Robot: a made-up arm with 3 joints. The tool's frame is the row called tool.
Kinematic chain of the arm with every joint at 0, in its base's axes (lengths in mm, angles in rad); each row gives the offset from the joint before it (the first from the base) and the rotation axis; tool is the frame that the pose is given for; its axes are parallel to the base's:
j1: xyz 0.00 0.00 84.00 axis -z
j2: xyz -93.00 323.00 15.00 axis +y
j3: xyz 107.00 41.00 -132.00 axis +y
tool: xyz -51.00 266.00 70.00
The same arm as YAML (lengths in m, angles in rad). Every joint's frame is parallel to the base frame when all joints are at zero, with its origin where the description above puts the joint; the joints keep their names.
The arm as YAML. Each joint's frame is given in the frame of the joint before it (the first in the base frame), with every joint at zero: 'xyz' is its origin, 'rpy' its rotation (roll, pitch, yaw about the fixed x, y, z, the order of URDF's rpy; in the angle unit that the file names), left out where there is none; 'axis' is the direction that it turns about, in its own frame. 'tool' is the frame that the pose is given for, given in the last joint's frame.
units:
  length: m
  angle: rad
joints:
  - name: j1
    type: revolute
    origin:
      xyz: [0.0, 0.0, 0.084]
    axis: [0.0, 0.0, -1.0]
  - name: j2
    type: revolute
    origin:
      xyz: [-0.093, 0.323, 0.015]
    axis: [0.0, 1.0, 0.0]
  - name: j3
    type: revolute
    origin:
      xyz: [0.107, 0.041, -0.132]
    axis: [0.0, 1.0, 0.0]
tool:
  origin:
    xyz: [-0.051, 0.266, 0.07]

